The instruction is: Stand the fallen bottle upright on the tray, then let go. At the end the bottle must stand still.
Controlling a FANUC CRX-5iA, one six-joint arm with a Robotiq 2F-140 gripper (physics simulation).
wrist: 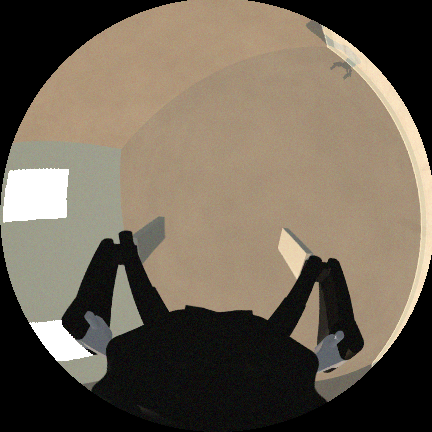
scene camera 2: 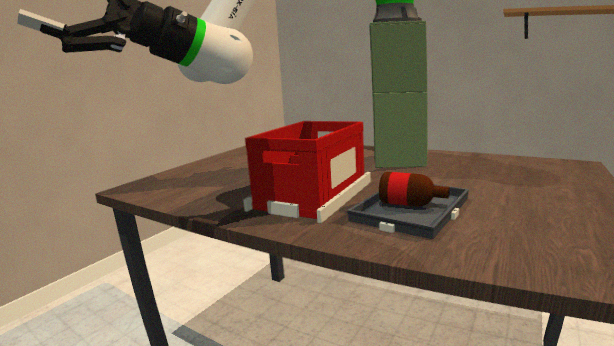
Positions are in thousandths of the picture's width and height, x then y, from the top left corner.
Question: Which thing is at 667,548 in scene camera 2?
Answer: A brown bottle.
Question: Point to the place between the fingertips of the gripper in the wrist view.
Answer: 515,541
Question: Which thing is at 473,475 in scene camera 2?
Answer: A red crate.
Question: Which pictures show the dark grey tray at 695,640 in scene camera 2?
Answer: Scene camera 2 only.
